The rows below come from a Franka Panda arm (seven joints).
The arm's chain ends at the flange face. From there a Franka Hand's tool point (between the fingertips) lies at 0.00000 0.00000 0.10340 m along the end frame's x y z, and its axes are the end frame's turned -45 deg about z.
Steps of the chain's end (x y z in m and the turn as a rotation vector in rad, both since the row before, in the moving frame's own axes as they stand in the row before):
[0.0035, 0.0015, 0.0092, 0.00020, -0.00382, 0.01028]
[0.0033, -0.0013, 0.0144, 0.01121, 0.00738, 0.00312]
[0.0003, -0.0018, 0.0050, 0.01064, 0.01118, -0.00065]
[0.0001, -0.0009, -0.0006, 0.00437, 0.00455, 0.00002]
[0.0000, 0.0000, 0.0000, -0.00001, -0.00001, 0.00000]
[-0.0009, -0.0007, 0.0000, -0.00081, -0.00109, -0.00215]
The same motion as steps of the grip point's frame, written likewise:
[0.0012, 0.0032, 0.0092, 0.00284, -0.00256, 0.01028]
[0.0046, 0.0011, 0.0144, 0.00271, 0.01315, 0.00312]
[0.0031, -0.0010, 0.0050, -0.00038, 0.01543, -0.00065]
[0.0014, -0.0006, -0.0006, -0.00013, 0.00631, 0.00002]
[0.0000, 0.0000, 0.0000, 0.00000, -0.00001, 0.00000]
[-0.0003, -0.0012, 0.0000, 0.00020, -0.00134, -0.00215]

